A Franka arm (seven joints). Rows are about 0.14 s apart.
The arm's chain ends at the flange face. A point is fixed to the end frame.
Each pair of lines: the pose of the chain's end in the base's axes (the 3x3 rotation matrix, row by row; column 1 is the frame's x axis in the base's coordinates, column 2 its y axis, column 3 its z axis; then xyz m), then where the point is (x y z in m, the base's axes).
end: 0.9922, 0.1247, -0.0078; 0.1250, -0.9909, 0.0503; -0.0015, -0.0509, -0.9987; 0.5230, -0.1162, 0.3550
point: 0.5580 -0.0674 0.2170
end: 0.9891, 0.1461, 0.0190; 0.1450, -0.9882, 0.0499; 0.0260, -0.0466, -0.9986; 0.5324, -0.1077, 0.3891
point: 0.5702 -0.0582 0.2521
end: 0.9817, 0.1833, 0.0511; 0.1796, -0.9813, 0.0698; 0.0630, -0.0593, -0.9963; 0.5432, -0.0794, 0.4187
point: 0.5838 -0.0260 0.2840
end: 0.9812, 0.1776, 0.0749; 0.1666, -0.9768, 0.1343; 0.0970, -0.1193, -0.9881; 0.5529, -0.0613, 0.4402
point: 0.5970 0.0005 0.3103
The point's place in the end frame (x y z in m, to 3 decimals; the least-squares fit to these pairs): 0.041 -0.037 0.140
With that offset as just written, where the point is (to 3 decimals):
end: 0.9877, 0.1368, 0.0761; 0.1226, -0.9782, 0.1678; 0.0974, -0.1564, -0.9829; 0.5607, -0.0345, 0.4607
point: 0.607 0.030 0.333
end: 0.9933, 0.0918, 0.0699; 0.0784, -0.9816, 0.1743; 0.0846, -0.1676, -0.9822; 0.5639, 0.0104, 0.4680
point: 0.611 0.074 0.340
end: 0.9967, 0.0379, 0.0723; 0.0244, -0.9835, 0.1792; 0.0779, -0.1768, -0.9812; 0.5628, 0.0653, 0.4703
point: 0.612 0.128 0.343
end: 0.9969, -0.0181, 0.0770; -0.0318, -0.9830, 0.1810; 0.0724, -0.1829, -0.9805; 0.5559, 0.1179, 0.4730
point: 0.608 0.178 0.345
